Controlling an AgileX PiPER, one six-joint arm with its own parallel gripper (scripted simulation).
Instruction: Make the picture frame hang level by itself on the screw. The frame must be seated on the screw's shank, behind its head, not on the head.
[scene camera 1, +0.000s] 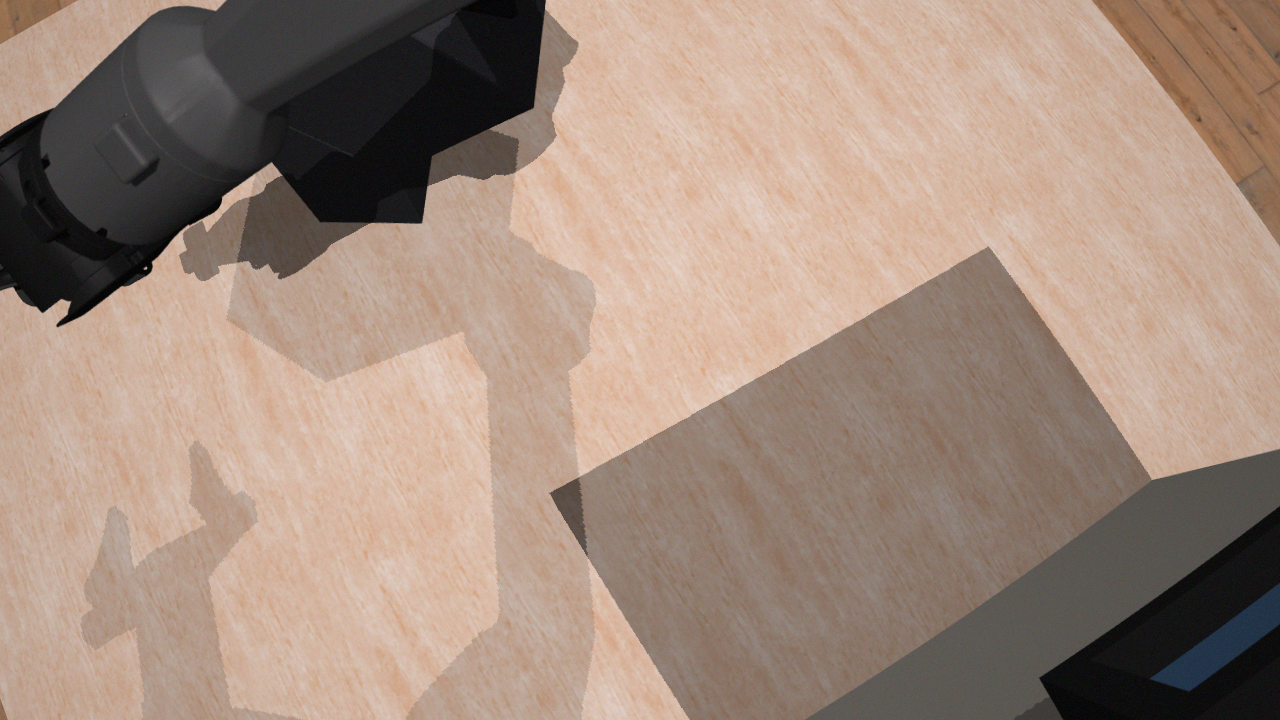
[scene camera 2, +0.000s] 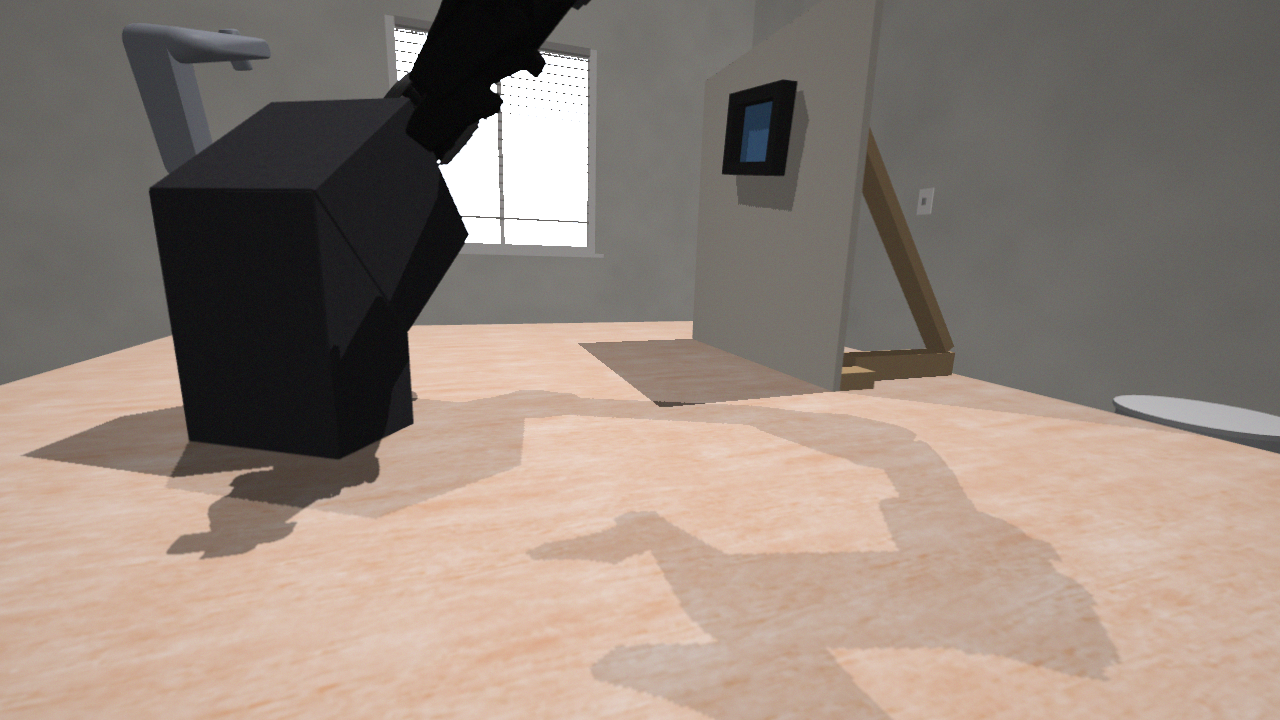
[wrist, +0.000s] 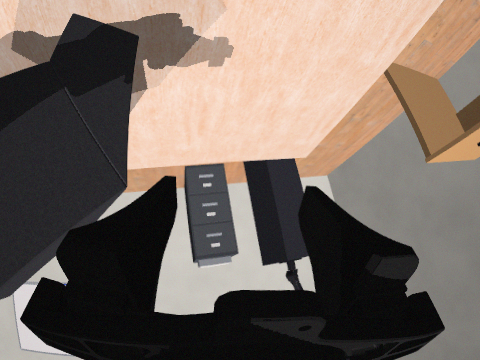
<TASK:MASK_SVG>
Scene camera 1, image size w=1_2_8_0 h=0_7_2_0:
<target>picture frame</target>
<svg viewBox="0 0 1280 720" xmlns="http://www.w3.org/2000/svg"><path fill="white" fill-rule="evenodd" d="M1280 506L1147 605L1041 676L1039 679L1063 720L1280 720Z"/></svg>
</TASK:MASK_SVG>
